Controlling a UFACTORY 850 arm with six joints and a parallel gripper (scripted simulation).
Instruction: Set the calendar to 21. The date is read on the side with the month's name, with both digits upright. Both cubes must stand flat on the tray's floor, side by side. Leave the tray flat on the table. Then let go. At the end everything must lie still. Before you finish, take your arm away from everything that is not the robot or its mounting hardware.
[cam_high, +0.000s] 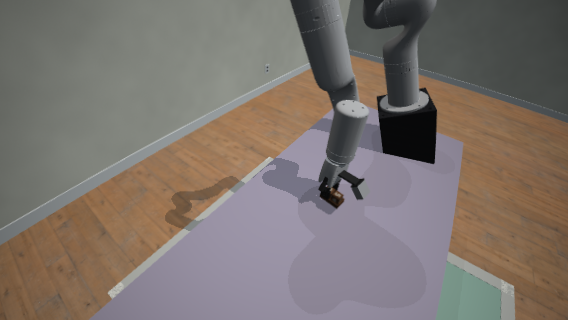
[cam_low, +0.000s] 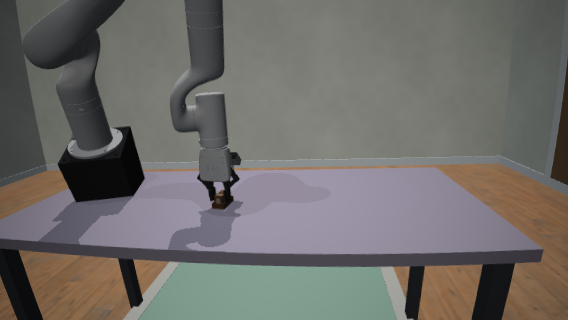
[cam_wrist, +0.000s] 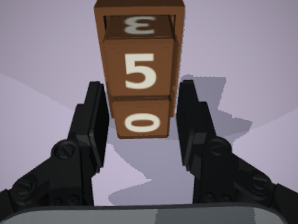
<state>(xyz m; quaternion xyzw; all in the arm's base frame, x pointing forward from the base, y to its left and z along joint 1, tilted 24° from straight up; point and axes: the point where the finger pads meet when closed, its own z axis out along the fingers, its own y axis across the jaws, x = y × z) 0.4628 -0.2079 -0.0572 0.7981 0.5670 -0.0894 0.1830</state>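
My gripper is now 20 mm above the brown cube. Round my hand: digit cube (10 mm ahead, 30 mm to the left, 20 mm below); brown tray (20 mm to the left, 30 mm below).
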